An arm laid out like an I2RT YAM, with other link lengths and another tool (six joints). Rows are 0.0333 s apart.
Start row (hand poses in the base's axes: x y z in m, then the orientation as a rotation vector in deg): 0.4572 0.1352 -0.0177 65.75 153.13 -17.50
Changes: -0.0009 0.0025 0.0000 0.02 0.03 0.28; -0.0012 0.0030 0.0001 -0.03 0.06 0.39; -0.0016 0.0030 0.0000 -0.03 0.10 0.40; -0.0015 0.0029 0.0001 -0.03 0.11 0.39; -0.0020 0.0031 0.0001 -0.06 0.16 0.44; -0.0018 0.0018 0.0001 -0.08 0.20 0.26; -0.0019 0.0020 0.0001 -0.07 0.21 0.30; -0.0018 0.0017 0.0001 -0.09 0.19 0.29; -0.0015 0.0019 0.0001 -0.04 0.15 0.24; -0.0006 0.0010 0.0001 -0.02 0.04 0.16; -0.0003 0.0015 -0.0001 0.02 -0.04 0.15; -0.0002 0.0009 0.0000 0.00 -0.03 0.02; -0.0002 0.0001 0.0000 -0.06 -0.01 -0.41; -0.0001 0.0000 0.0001 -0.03 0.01 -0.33; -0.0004 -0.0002 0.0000 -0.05 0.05 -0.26; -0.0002 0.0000 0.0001 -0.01 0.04 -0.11
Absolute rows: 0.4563 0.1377 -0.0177 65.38 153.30 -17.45; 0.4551 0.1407 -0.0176 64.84 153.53 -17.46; 0.4535 0.1437 -0.0176 64.30 153.80 -17.50; 0.4520 0.1466 -0.0175 63.77 154.07 -17.54; 0.4500 0.1497 -0.0174 63.17 154.39 -17.65; 0.4482 0.1515 -0.0173 62.82 154.65 -17.84; 0.4463 0.1535 -0.0172 62.41 154.94 -18.02; 0.4445 0.1552 -0.0171 62.01 155.20 -18.21; 0.4430 0.1571 -0.0170 61.69 155.42 -18.32; 0.4424 0.1581 -0.0169 61.47 155.52 -18.35; 0.4421 0.1596 -0.0170 61.26 155.56 -18.27; 0.4419 0.1605 -0.0170 61.23 155.54 -18.25; 0.4417 0.1606 -0.0170 61.78 155.32 -18.39; 0.4416 0.1606 -0.0169 62.23 155.17 -18.49; 0.4412 0.1604 -0.0169 62.58 155.07 -18.63; 0.4410 0.1604 -0.0168 62.74 155.05 -18.69
